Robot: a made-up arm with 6 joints.
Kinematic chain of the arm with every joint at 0, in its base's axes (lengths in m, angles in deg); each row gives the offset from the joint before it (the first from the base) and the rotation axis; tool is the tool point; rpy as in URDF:
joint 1: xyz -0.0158 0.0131 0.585 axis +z
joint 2: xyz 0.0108 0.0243 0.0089 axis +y
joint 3: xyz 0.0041 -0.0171 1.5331 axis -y
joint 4: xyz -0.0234 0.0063 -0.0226 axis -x
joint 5: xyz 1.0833 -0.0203 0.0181 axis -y
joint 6: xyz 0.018 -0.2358 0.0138 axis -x
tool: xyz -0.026 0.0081 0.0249 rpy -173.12 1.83 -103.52
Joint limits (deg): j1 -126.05..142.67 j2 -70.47..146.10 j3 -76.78..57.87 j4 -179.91..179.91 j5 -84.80..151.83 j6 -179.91..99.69
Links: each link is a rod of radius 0.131 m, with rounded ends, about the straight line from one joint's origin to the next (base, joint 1, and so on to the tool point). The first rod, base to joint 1, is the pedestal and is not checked.
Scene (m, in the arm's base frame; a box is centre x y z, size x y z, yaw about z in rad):
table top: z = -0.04
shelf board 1: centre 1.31 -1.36 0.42 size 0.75 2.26 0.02 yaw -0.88
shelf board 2: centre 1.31 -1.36 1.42 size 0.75 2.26 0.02 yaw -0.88
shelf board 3: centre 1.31 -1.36 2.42 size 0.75 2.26 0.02 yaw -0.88
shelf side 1: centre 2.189 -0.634 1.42 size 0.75 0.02 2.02 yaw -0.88
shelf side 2: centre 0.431 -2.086 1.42 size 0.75 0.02 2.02 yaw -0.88
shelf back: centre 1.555 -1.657 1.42 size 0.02 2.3 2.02 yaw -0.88
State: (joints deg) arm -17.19 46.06 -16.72 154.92 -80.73 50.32
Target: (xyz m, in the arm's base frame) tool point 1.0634 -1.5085 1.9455
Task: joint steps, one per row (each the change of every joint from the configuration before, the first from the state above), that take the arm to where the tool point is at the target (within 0.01 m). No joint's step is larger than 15 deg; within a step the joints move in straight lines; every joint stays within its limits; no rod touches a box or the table.
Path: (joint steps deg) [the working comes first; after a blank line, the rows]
Joints at the target: -61.38 29.38 25.59 144.12 -82.19 49.44
Straight joint move there: touches shelf board 2.

1: -2.44 -14.57 -2.82 -9.48 -1.36 7.26
2: -2.44 -14.58 -2.82 -9.48 -1.35 7.26
3: -2.44 -14.57 -2.82 -9.48 -1.36 7.26
4: -9.22 6.76 12.69 4.41 0.65 -5.66
5: -9.22 6.76 12.69 4.41 0.66 -5.67
6: -9.22 6.76 12.70 4.41 0.65 -5.66
7: -9.21 6.76 12.69 4.41 0.65 -5.67

